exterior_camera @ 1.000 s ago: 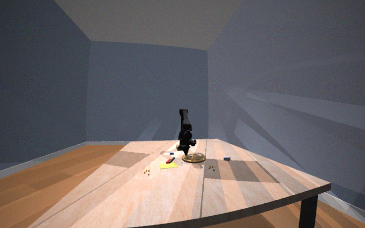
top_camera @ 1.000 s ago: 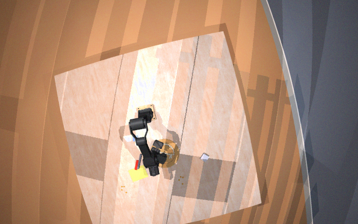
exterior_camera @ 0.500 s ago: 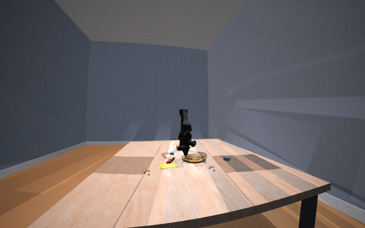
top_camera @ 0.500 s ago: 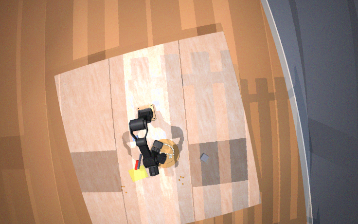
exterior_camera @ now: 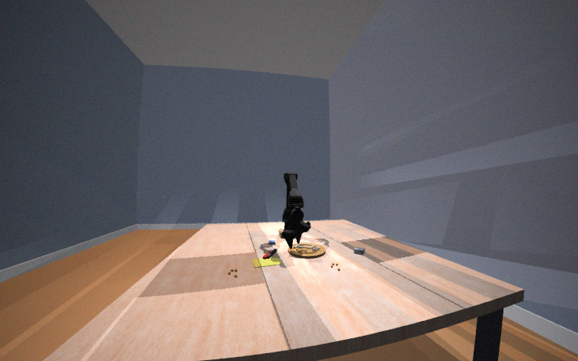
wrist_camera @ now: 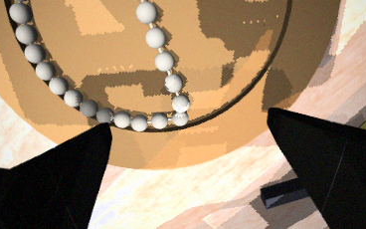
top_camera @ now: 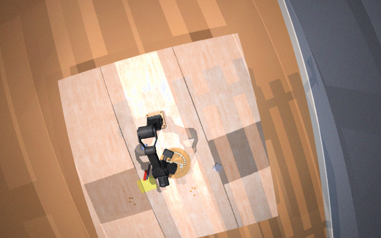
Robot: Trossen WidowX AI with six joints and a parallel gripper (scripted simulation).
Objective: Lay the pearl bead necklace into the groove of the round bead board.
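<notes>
My gripper tip is now 4 cm short of the round bead board, 5 cm to the right of it and 1 cm above it. Also, from my gripper tip: blue block 14 cm behind, 9 cm to the right, 1 cm below; yellow note 10 cm ahead, 18 cm to the right, 2 cm below; red marker 3 cm ahead, 15 cm to the right, 1 cm below.
</notes>
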